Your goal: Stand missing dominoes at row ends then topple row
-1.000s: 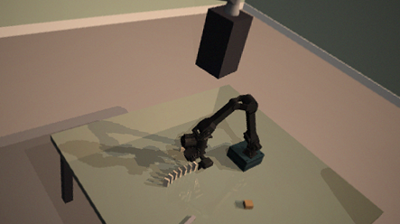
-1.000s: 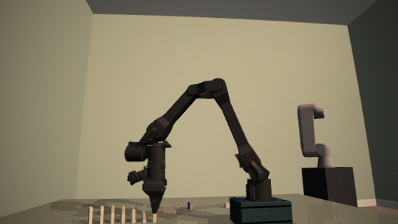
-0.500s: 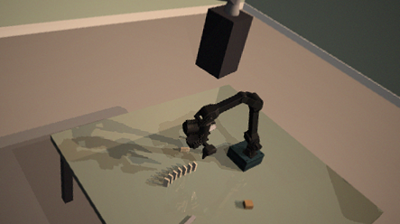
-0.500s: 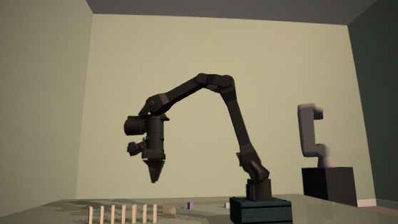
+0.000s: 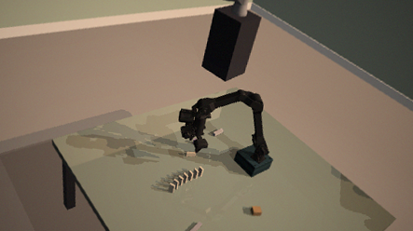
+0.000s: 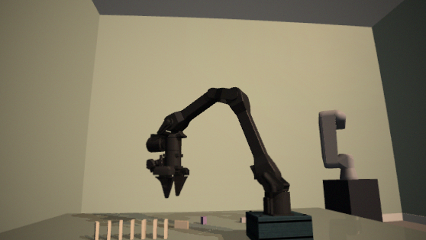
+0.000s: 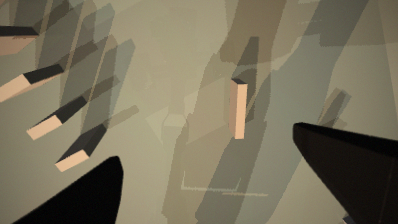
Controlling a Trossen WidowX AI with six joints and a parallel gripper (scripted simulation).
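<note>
My gripper tip is now 130 mm past the purple cube, 80 mm to the left of it and 100 mm above it. Round my gripper tip: grey bar 300 mm ahead, 310 mm to the left, 100 mm below; orange block 10 mm behind, 430 mm to the left, 100 mm below.
</note>
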